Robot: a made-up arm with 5 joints. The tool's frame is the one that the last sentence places.
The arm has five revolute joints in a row. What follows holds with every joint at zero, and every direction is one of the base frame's.
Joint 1 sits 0.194 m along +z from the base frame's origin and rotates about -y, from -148.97 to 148.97 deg.
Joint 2 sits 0.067 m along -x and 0.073 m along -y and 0.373 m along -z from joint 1 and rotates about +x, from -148.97 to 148.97 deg.
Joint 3 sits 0.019 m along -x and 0.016 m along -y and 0.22 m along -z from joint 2 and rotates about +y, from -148.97 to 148.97 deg.
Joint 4 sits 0.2 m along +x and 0.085 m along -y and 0.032 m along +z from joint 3 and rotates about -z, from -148.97 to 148.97 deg.
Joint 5 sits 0.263 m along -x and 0.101 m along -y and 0.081 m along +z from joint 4 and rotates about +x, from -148.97 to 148.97 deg.
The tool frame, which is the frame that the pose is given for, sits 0.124 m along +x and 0.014 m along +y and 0.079 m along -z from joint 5; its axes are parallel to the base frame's.
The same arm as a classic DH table. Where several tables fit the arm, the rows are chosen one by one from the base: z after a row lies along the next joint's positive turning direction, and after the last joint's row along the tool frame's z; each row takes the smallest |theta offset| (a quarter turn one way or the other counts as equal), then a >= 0, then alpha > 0; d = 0 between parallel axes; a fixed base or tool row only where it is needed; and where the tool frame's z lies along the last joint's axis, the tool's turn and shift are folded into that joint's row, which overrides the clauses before.
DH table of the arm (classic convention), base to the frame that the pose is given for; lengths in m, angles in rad. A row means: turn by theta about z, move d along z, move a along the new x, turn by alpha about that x. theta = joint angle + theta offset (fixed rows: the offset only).
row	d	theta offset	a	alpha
base (fixed)	0.194	0	0	1.5708
joint 1	0.073	-1.5708	0.373	-1.5708
joint 2	-0.086	0	0.22	-1.5708
joint 3	-0.101	-1.5708	0.2	-1.5708
joint 4	-0.113	1.5708	0.101	1.5708
joint 5	-0.139	0	-0.014	1.5708
tool (fixed)	-0.079	1.5708	0	0
Joint limits (rad, base to tool): -2.6..2.6 -2.6..2.6 -2.6..2.6 -2.6..2.6 -2.6..2.6

